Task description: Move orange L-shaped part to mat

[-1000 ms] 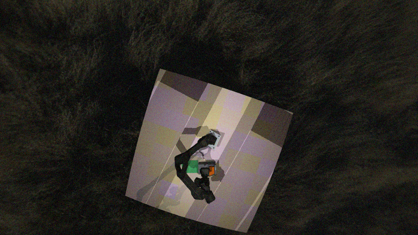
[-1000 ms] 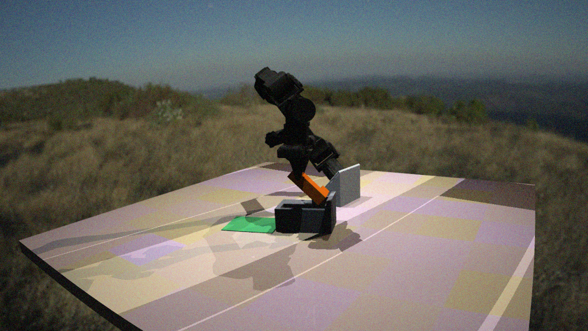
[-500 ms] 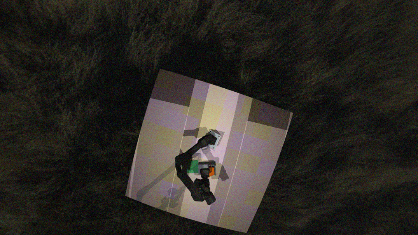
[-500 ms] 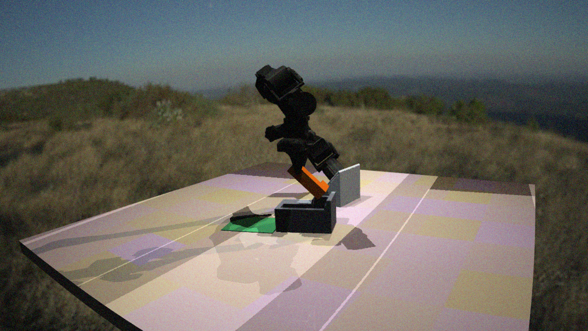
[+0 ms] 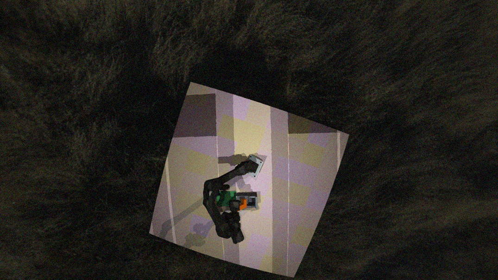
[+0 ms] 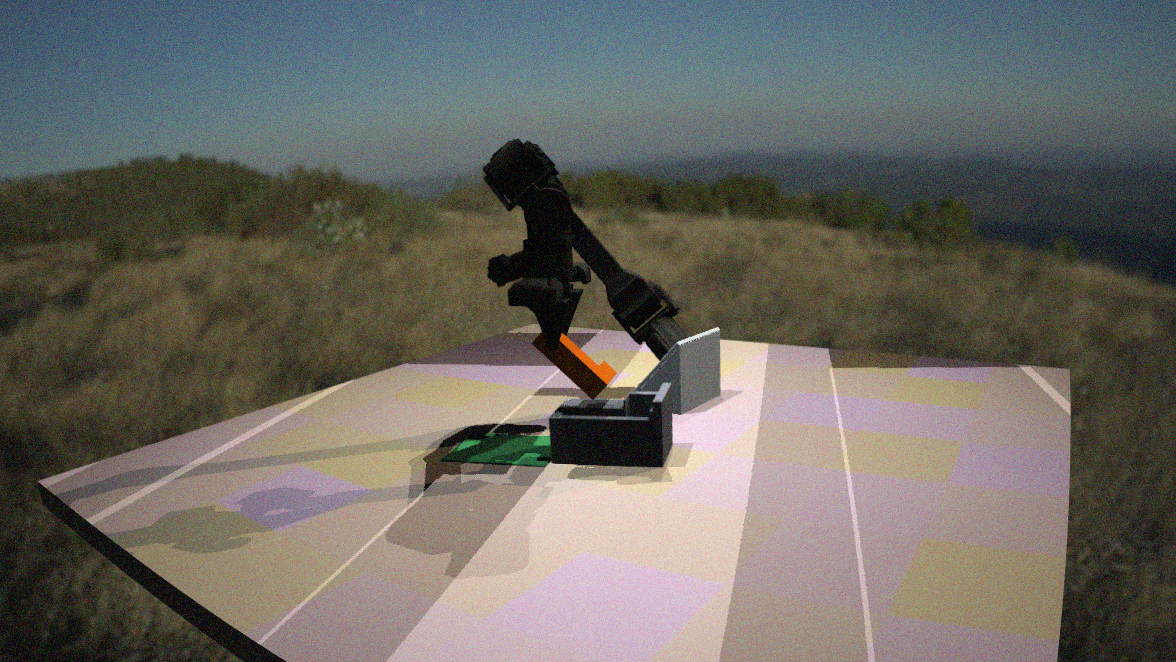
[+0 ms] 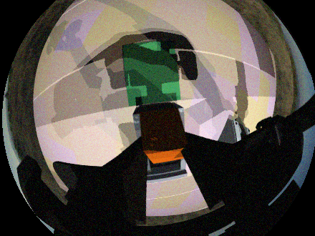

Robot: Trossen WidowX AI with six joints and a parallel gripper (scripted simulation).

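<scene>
The green mat lies 3 cm ahead of my gripper tip, 8 cm to the right of it and 17 cm below it. From my gripper tip the other things lie so: orange L-shaped part (3 cm behind, 2 cm to the left, 3 cm below).
</scene>
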